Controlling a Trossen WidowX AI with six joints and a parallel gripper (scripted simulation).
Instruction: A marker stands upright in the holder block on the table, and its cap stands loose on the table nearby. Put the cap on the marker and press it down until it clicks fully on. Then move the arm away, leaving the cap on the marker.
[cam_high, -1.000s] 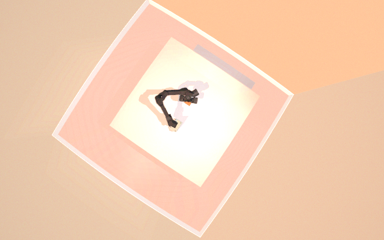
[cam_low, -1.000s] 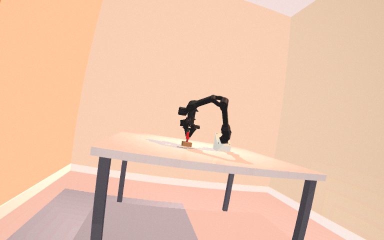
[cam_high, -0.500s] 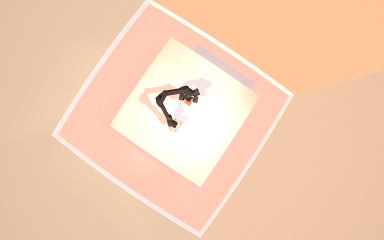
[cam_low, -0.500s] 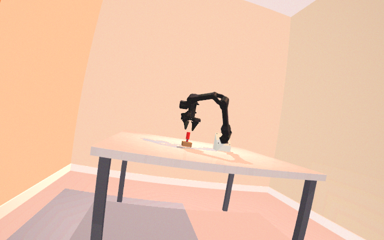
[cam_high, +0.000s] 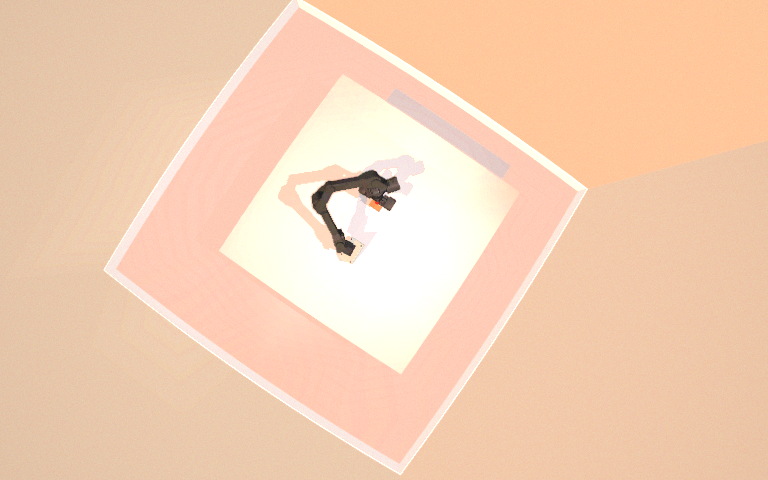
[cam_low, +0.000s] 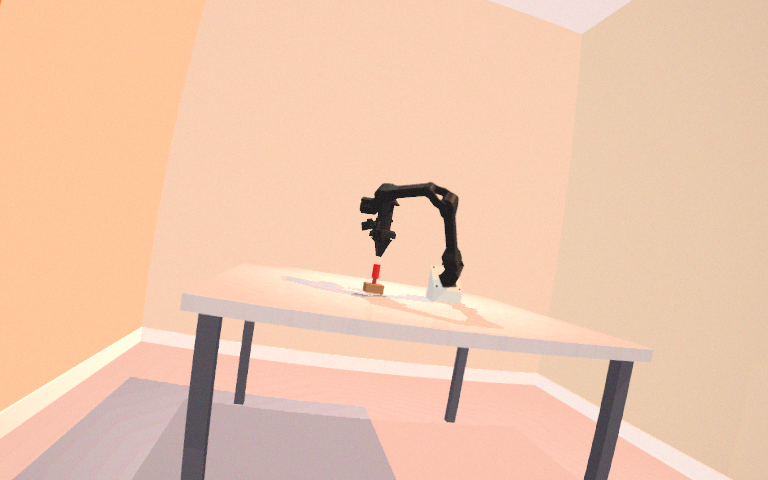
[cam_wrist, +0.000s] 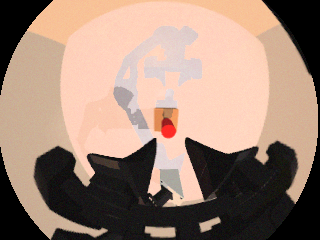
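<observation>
The red cap is 6 cm below my gripper tip. The rest, counted from my gripper tip: holder block (12 cm below).
</observation>
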